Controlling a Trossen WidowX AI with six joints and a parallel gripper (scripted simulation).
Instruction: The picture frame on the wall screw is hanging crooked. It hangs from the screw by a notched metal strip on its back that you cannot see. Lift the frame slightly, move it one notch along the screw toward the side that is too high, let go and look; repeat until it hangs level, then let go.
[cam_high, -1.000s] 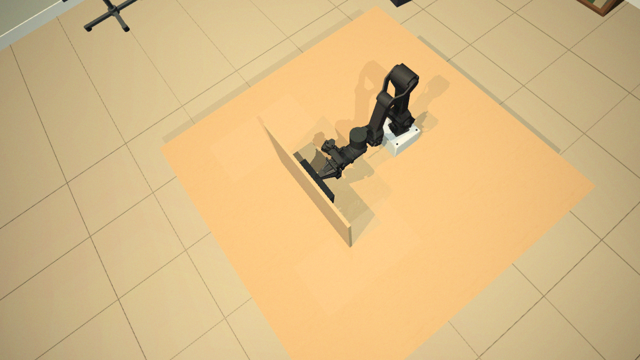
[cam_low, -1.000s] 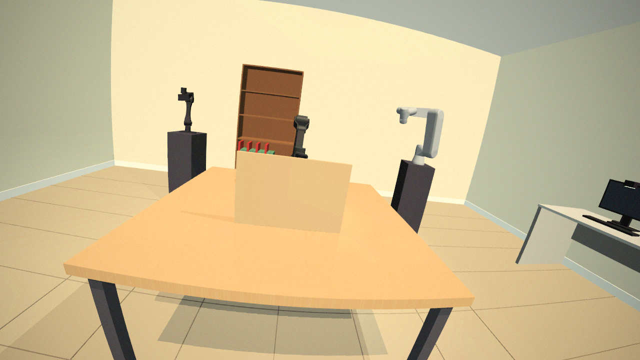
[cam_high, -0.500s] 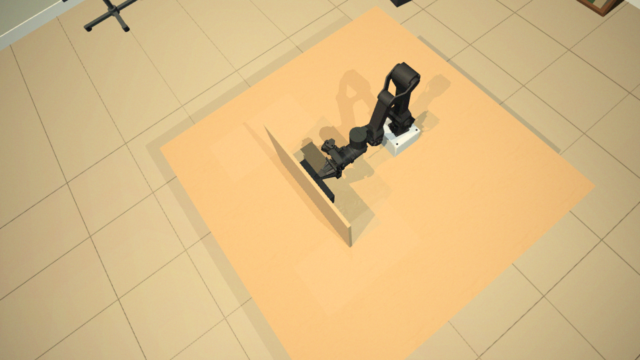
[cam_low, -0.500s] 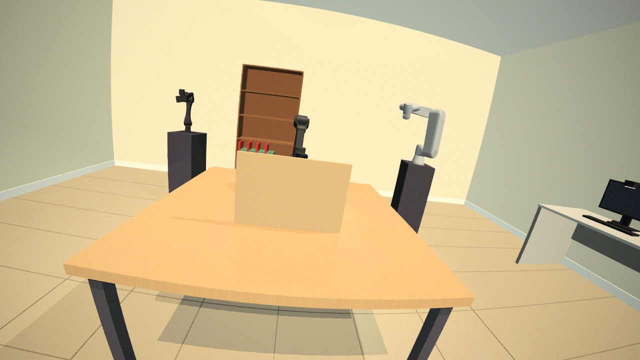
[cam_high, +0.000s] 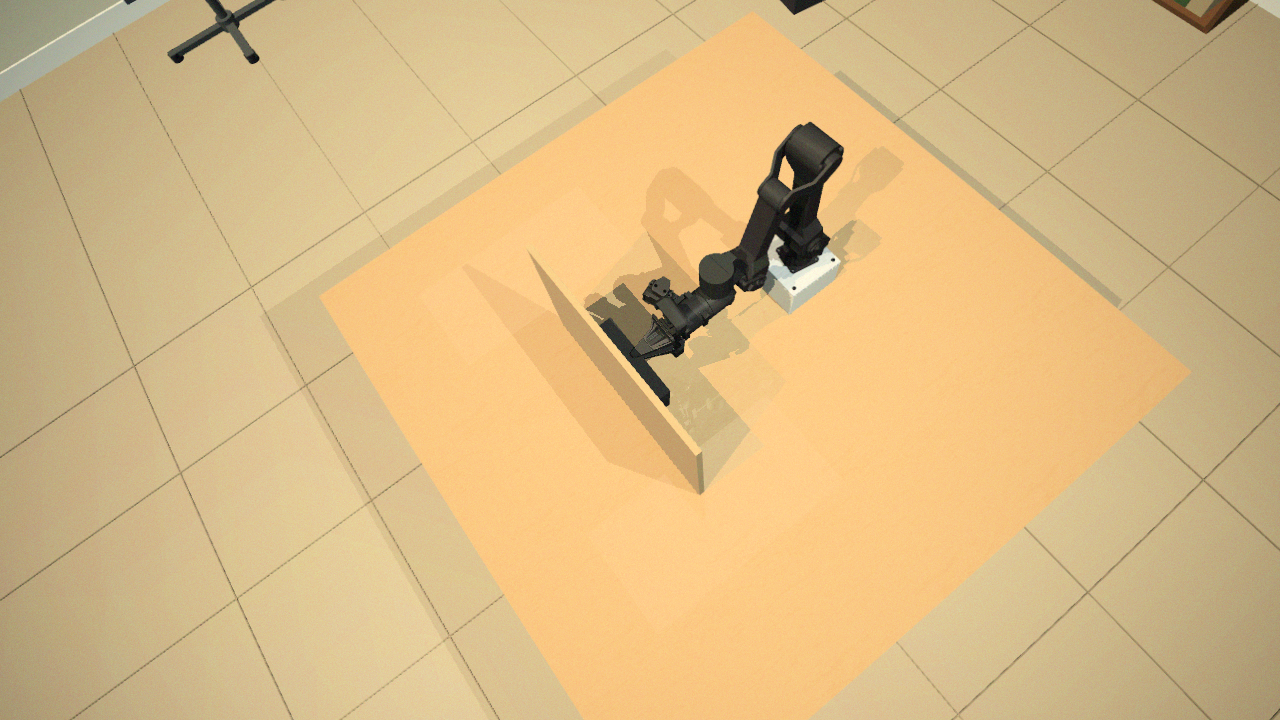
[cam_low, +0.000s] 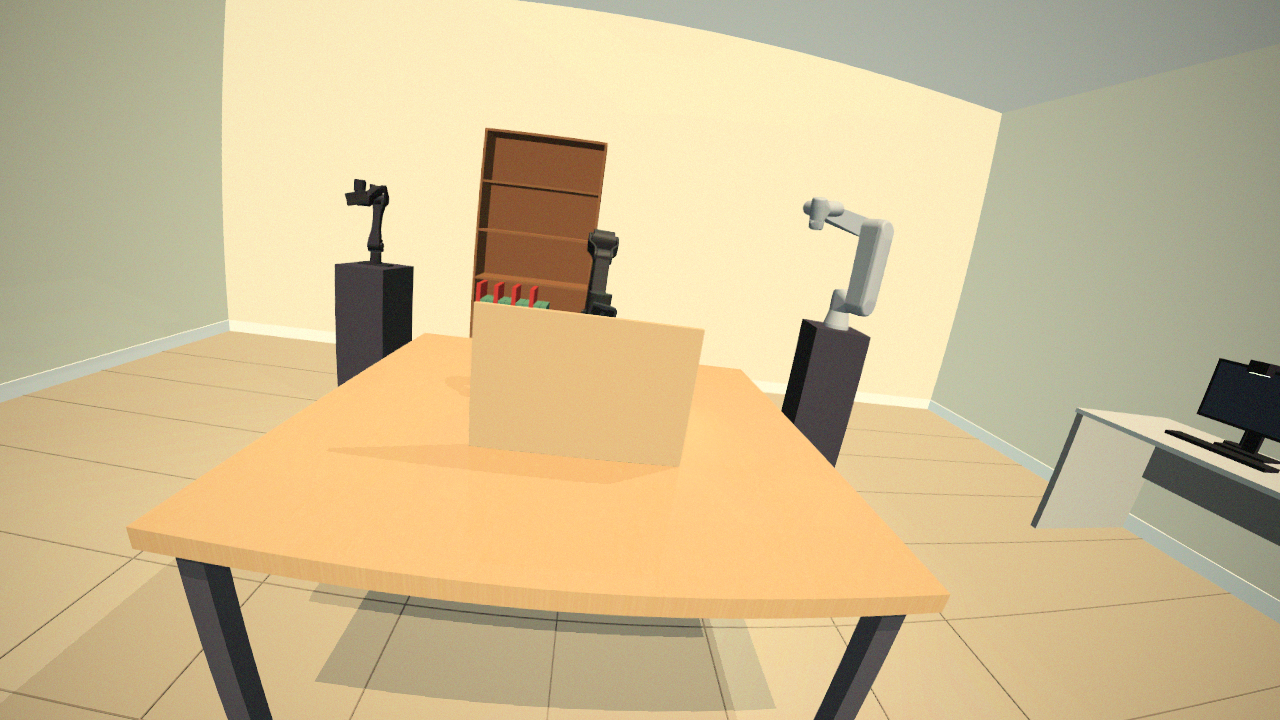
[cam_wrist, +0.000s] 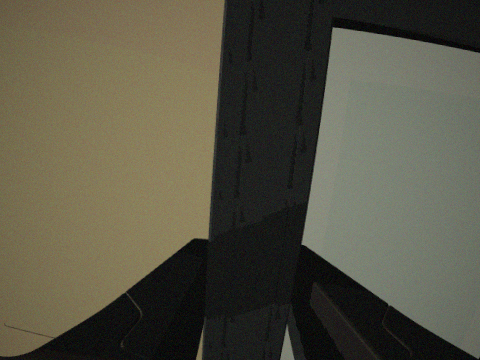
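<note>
Now: the picture frame 50 mm below my gripper tip and 10 mm ahead of it. Also, from my gripper tip: wall panel 70 mm below, 20 mm ahead, 10 mm to the right.
</note>
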